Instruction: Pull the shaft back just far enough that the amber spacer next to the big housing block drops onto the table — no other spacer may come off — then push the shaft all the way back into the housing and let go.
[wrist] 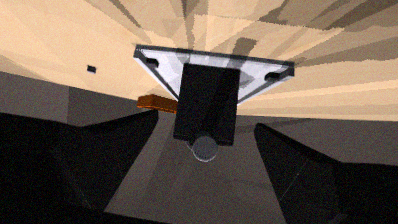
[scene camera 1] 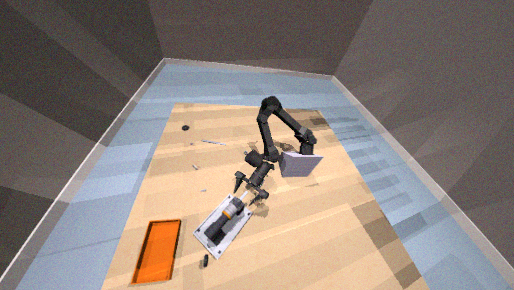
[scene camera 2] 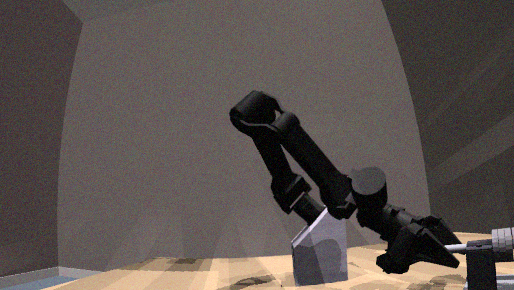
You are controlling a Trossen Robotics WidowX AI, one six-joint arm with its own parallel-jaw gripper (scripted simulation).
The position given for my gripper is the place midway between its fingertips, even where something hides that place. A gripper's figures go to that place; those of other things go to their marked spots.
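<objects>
A dark housing block (wrist: 208,86) is there, 12 cm from the lens, while my own gripper (wrist: 206,120) is 11 cm from the lens.
</objects>
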